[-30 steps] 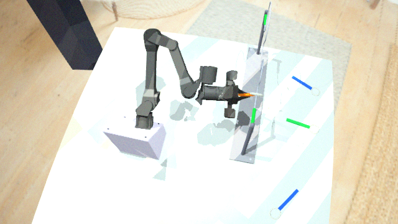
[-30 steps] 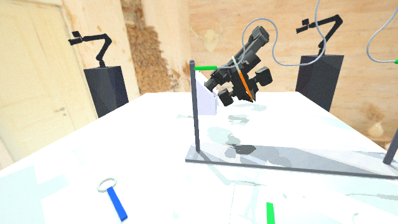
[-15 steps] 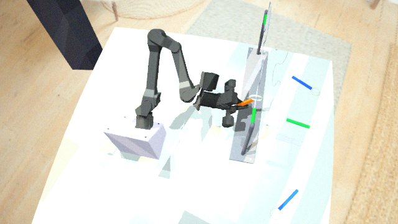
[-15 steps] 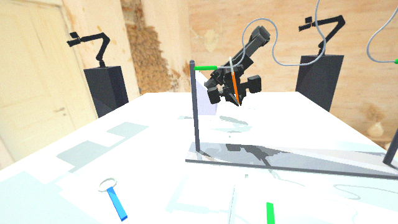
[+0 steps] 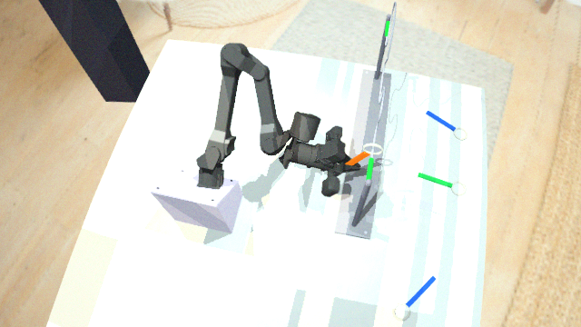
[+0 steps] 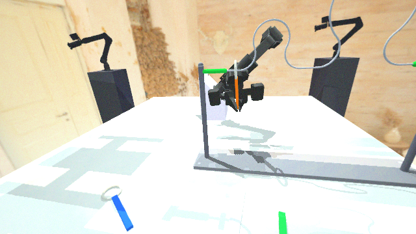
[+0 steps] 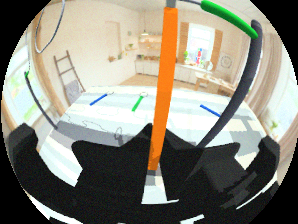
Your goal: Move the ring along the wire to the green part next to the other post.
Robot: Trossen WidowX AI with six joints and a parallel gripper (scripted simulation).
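Right now my gripper tip is 1 cm to the left of the orange-handled ring and 9 cm below it.
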